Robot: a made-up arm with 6 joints.
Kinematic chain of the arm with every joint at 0, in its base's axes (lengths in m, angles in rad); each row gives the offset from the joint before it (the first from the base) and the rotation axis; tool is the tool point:
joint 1: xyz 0 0 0.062 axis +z
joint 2: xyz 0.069 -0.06 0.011 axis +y
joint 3: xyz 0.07 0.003 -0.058 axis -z
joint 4: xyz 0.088 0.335 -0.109 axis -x
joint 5: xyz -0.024 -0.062 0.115 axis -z
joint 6: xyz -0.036 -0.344 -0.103 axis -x
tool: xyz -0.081 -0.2 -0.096
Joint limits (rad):
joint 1: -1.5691..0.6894
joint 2: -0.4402..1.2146
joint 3: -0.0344..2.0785
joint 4: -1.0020..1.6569
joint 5: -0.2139..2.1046
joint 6: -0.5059..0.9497
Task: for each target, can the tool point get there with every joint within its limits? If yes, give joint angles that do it. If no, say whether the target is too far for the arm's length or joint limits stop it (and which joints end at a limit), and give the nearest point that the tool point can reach.
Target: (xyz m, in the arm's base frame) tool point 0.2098 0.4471 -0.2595
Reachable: yes | joints -0.0839 0.6819 1.5293 -0.7768 1.3244 0.6072
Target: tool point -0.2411 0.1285 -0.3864
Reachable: yes | joints -0.0330 0.6514 1.7639 -0.5680 0.2205 -0.1211
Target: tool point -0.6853 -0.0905 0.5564
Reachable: no: joint limits stop it (at a limit: joint 1, joint 2, joint 3, joint 4) | nearest point -0.4754 -0.0412 0.3502 | short by 0.298 m
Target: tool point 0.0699 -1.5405 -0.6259
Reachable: no: too far | nearest point 0.0382 -0.8422 -0.2942 | short by 0.774 m
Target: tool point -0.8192 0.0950 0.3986
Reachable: no: joint limits stop it (at a limit: joint 1, joint 2, joint 3) | nearest point -0.6178 0.1203 0.2520 | short by 0.250 m
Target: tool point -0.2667 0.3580 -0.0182
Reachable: yes | joints 0.3284 0.0874 0.6043 1.4274 1.3443 0.0145
